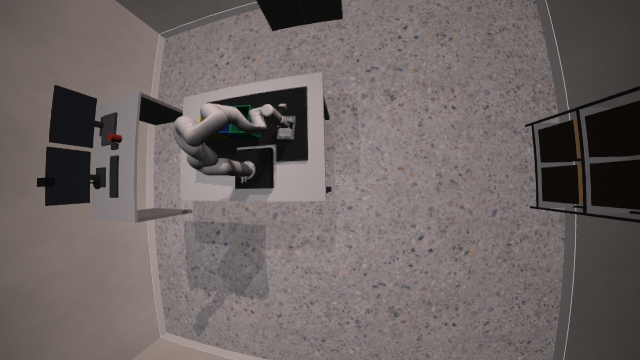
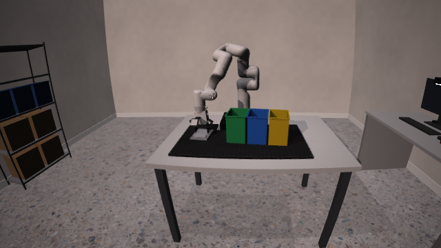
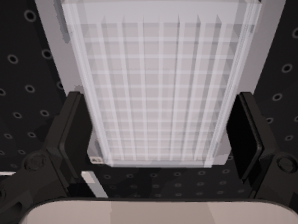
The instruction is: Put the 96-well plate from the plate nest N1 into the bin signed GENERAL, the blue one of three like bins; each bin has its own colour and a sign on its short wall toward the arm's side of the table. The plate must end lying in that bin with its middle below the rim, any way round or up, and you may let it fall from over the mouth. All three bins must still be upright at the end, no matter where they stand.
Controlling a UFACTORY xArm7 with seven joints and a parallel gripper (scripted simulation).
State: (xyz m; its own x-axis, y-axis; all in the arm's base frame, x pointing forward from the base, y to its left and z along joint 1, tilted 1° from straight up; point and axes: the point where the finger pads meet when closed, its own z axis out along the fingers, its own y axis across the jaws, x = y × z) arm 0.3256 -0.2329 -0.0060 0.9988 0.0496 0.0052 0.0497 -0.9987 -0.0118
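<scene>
The 96-well plate lies 20 mm below my hand. Also, from my hand: green bin: 10 mm behind, 250 mm to the left, 50 mm above; then grey plate nest: 30 mm below; then blue bin: 10 mm behind, 380 mm to the left, 50 mm above.
</scene>
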